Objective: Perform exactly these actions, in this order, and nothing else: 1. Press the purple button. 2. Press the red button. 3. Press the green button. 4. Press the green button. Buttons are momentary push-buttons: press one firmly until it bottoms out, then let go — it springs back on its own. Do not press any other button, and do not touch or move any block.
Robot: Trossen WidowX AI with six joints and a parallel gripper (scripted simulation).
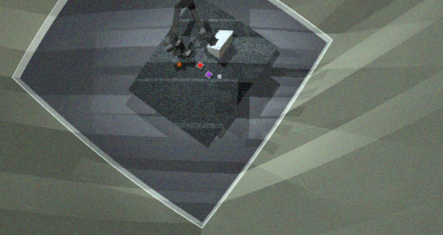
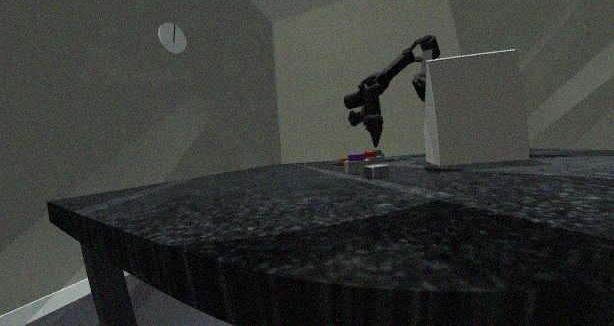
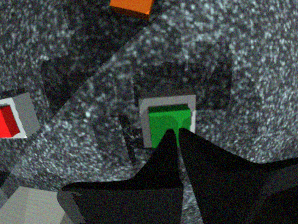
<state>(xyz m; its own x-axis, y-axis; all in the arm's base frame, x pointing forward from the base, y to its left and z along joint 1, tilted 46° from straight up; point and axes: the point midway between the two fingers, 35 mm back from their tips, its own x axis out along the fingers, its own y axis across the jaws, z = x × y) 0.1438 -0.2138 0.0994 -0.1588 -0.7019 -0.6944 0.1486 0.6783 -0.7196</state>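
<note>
My gripper tip is 20 mm above the green button. From my gripper tip the other things lie so: red button 180 mm to the left, 40 mm ahead, 20 mm below; purple button 280 mm to the left, 80 mm ahead, 20 mm below; orange block 110 mm ahead, 40 mm below, 10 mm to the left.
</note>
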